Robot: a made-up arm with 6 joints.
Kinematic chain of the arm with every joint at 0, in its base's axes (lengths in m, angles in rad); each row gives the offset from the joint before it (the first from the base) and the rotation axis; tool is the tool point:
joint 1: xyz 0 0 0.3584 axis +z
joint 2: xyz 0.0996 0 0 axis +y
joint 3: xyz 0 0 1.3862 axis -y
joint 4: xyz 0 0 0.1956 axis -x
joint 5: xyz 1.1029 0 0 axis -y
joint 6: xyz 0.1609 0 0 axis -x
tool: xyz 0 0 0
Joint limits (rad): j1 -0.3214..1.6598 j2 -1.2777..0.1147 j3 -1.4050..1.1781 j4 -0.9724..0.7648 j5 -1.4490..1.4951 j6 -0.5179..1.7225
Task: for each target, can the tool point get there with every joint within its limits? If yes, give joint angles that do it. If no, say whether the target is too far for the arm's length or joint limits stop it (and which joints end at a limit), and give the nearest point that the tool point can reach.
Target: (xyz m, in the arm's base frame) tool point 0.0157 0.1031 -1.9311
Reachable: no: joint limits stop it (at a limit: joint 2, joint 3) | nearest point 0.0730 0.4794 0.4851 | short by 2.446 m
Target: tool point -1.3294 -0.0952 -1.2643
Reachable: no: joint limits stop it (at a limit: joint 1, joint 2, joint 3, joint 4) | nearest point -0.1212 0.4527 0.5133 | short by 2.218 m
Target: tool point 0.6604 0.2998 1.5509
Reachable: yes | joints 0.4253 -0.4853 -0.7300 0.0082 0.5200 0.9478
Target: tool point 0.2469 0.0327 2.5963
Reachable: yes | joints 0.2903 -0.4767 0.2397 -0.6711 0.4041 0.5824
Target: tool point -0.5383 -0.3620 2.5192
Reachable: yes | joints 0.5965 -0.8317 0.4124 -0.0466 -0.4056 0.1340
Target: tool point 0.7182 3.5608 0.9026
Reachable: no: too far | nearest point 0.2970 1.4723 1.4285 | short by 2.195 m
